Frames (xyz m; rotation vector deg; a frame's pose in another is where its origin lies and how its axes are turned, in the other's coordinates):
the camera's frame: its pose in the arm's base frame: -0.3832 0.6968 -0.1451 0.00 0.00 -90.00
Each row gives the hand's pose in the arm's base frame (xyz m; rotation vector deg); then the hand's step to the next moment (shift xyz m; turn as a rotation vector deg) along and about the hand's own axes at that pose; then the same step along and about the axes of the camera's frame.
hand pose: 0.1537 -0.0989 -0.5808 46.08 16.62 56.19
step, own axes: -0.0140 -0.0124 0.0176 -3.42 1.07 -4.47
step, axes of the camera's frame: 0.0237 0.0099 0.0013 0.39 -5.03 -2.72
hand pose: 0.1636 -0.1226 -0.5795 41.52 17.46 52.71
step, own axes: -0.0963 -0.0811 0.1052 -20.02 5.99 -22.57
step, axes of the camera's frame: 0.1558 0.0492 0.0153 3.98 -27.35 -13.49
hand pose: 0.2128 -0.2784 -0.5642 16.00 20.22 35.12
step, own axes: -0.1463 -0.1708 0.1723 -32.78 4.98 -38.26
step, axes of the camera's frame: 0.2479 0.0446 0.1297 10.11 -42.86 -24.98
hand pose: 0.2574 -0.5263 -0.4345 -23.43 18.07 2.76
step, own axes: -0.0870 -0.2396 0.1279 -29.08 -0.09 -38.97
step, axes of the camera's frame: 0.1673 -0.0192 0.2302 15.11 -38.99 -24.81
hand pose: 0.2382 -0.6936 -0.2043 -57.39 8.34 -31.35
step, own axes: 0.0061 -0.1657 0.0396 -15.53 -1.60 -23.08
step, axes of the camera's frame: 0.0421 -0.0416 0.1598 10.43 -22.22 -13.19
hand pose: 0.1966 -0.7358 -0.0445 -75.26 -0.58 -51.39
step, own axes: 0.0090 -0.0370 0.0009 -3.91 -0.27 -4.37
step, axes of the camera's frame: 0.0035 -0.0146 0.0350 1.44 -4.84 -2.99
